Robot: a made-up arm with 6 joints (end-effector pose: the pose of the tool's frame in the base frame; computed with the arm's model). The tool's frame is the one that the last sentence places. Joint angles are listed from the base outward.
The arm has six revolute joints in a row. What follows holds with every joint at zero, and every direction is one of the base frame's.
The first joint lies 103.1 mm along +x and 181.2 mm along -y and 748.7 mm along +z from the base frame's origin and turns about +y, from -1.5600 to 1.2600 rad.
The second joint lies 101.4 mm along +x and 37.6 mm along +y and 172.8 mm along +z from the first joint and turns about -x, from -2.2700 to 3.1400 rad.
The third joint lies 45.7 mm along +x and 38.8 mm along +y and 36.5 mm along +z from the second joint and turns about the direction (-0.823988, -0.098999, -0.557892), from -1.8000 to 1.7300 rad.
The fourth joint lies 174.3 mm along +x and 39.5 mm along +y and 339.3 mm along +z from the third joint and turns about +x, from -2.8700 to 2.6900 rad.
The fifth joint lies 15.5 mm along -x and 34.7 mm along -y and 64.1 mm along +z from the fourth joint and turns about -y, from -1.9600 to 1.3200 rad.
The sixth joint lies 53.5 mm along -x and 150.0 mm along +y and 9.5 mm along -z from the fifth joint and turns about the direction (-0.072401, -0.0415, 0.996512), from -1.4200 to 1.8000 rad.
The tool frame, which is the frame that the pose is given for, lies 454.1 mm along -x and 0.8 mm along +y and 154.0 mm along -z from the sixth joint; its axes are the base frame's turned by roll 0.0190, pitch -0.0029 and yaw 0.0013 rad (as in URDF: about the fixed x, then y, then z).
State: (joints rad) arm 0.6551 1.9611 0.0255 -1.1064 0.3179 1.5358
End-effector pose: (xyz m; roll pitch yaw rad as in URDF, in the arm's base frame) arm 0.3782 0.5095 0.6212 2.0893 0.0642 -1.5534
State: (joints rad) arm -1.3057 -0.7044 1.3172 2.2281 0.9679 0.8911
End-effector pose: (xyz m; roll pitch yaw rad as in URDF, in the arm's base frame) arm -0.0919 0.1943 1.3904 2.9304 0.0200 -2.3062
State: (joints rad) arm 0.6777 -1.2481 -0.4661 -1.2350 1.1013 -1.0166
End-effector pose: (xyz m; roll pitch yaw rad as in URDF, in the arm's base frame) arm 0.4630 0.0755 0.7614 0.8008 0.0910 -1.1926
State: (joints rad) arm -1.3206 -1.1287 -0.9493 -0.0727 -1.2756 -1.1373
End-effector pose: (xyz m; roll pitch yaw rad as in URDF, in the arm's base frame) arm -0.4180 -0.9034 0.9032 0.0666 -0.1664 0.7718
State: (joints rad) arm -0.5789 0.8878 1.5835 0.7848 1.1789 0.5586
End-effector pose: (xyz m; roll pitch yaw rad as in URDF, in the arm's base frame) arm 0.3255 -0.2374 1.1081 -2.8588 -0.1169 1.1083
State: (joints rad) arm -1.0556 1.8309 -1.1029 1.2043 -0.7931 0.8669
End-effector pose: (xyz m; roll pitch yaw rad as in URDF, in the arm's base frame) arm -0.2393 -0.1141 1.1132 0.3640 -0.0103 1.0593
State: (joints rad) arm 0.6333 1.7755 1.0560 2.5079 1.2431 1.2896
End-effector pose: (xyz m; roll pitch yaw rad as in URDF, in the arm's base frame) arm 0.5060 -0.1872 0.2787 -1.1032 -0.2530 1.8376
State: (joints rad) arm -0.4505 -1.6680 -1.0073 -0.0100 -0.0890 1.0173
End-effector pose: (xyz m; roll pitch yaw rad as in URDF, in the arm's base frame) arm 0.3678 -0.1397 0.6901 -2.2786 -0.7097 -1.9001
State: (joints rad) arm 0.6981 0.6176 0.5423 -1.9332 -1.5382 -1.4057
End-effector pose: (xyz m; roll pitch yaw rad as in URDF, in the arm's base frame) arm 0.2769 -0.3256 0.6722 2.0805 -0.2393 1.3896
